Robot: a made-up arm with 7 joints. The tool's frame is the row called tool.
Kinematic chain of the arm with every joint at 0, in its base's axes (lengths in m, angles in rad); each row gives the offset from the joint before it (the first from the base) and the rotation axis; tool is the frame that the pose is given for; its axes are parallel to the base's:
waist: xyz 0 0.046 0 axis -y
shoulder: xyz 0 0.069 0 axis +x
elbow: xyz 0 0 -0.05 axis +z
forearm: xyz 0 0 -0.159 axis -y
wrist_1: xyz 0 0 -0.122 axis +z
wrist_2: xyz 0 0 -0.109 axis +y
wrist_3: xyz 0 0 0 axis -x
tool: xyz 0 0 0
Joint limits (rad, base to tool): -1.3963..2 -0.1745..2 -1.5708..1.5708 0..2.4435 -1.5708..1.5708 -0.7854..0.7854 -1.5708..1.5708
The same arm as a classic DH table. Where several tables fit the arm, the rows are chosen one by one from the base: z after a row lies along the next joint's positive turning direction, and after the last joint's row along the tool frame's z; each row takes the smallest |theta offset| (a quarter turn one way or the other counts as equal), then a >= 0, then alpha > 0; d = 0 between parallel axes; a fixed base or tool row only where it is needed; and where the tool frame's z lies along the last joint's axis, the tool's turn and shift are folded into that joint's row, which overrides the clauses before.
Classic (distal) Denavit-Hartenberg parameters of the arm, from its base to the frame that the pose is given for. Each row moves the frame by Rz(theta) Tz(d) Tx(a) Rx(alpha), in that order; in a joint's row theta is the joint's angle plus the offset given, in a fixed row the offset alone. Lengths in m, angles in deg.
base (fixed): a 0.0000; alpha 90.00; d 0.0000; theta0 0.00
waist: a 0.0000; alpha 90.00; d -0.1150; theta0 90.00
shoulder: a 0.0000; alpha 90.00; d 0.0000; theta0 90.00
elbow: a 0.0000; alpha 90.00; d -0.2090; theta0 90.00
forearm: a 0.0000; alpha -90.00; d 0.0000; theta0 0.00
wrist_1: a 0.0000; alpha -90.00; d -0.2310; theta0 0.00
wrist_2: a 0.0000; alpha 90.00; d 0.0000; theta0 -90.00
wrist_3: a 0.0000; alpha 90.00; d 0.0000; theta0 90.00
tool (fixed): a 0.0000; alpha 0.00; d 0.0000; theta0 -90.00
Joint limits (deg, base to tool): -80.00..114.59 -10.00..114.59 -90.00..90.00 0.00..140.00 -90.00..90.00 -45.00..45.00 -90.00..90.00

